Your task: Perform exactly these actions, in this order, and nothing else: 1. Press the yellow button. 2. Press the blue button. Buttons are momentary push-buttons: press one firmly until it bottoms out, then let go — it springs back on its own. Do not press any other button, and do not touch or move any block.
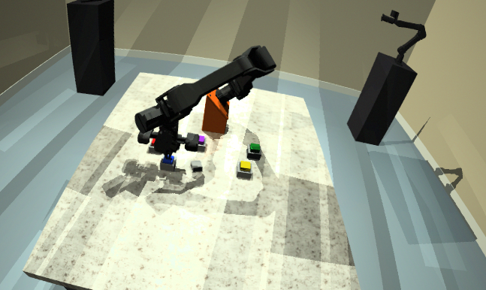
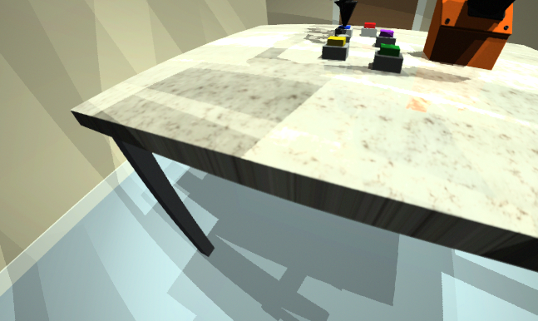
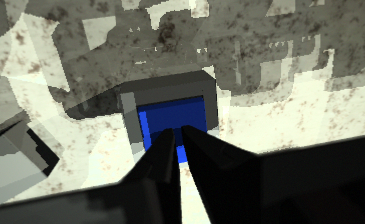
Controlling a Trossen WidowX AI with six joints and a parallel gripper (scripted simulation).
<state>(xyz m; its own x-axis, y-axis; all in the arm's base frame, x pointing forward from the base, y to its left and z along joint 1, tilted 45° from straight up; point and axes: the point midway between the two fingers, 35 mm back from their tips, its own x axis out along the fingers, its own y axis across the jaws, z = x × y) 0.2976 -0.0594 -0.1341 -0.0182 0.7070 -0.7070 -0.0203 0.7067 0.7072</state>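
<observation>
My gripper tip is now 1 cm above the blue button. Round my gripper tip: red button (7 cm behind, 6 cm to the right); then small grey block (1 cm behind, 9 cm to the left, 2 cm below); then purple button (12 cm behind, 9 cm to the left).
</observation>
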